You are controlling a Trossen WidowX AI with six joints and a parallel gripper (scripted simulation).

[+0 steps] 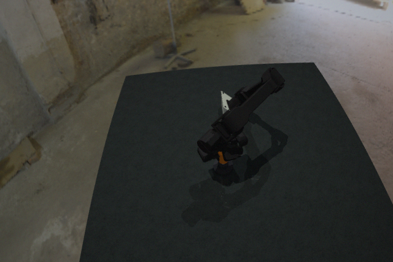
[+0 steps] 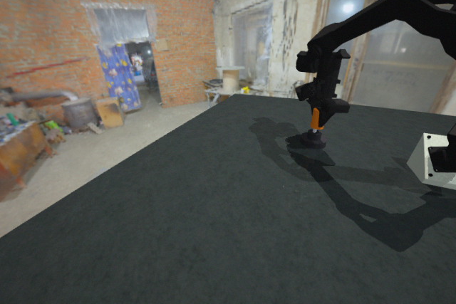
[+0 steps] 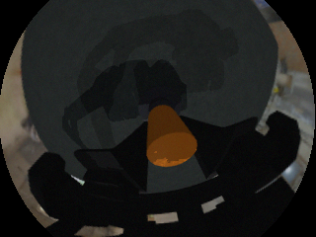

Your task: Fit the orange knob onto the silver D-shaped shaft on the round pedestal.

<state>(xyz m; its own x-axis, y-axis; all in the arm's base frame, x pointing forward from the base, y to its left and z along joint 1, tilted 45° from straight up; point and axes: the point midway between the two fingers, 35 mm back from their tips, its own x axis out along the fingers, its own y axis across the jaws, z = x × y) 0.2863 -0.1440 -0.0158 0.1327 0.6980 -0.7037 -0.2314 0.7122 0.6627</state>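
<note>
The orange knob is 3 cm above my gripper tip. Round my gripper tip: round pedestal (4 cm below).
</note>
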